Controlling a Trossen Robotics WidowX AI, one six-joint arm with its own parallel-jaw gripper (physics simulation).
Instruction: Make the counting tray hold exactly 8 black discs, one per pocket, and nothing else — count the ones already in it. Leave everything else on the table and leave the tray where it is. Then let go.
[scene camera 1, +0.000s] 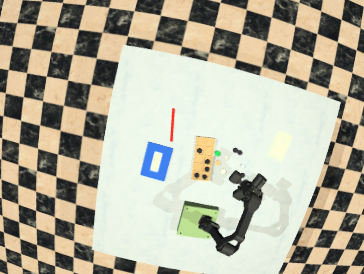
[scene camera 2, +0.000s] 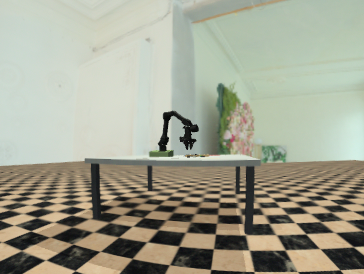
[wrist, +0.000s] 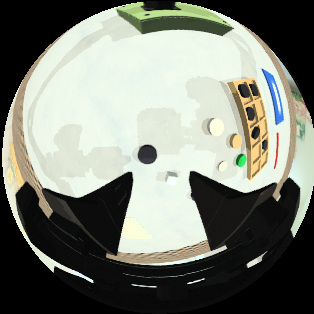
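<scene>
The tan counting tray (scene camera 1: 205, 142) (wrist: 254, 168) has two columns of pockets. Several black discs sit in separate pockets, and other pockets are empty. A loose black disc (scene camera 1: 242, 175) (wrist: 147, 154) lies on the table close to the gripper in the overhead view and ahead of the fingers in the wrist view. Two more black discs (scene camera 1: 235, 150) (scene camera 1: 240, 152) lie together right of the tray; a dark bit shows beside the right finger in the wrist view. My gripper (scene camera 1: 241, 184) (scene camera 2: 189, 148) (wrist: 160, 175) is open and empty, above the table and right of the tray in the overhead view.
Between tray and gripper lie a green disc (scene camera 1: 217, 153) (wrist: 241, 160), tan disc (scene camera 1: 218, 163) (wrist: 235, 141), two cream discs (wrist: 216, 126) (wrist: 222, 166) and white cube (wrist: 171, 178). A blue frame (scene camera 1: 146, 162), red stick (scene camera 1: 172, 125), pale yellow sheet (scene camera 1: 280, 145) and green base (scene camera 1: 187, 220) also show.
</scene>
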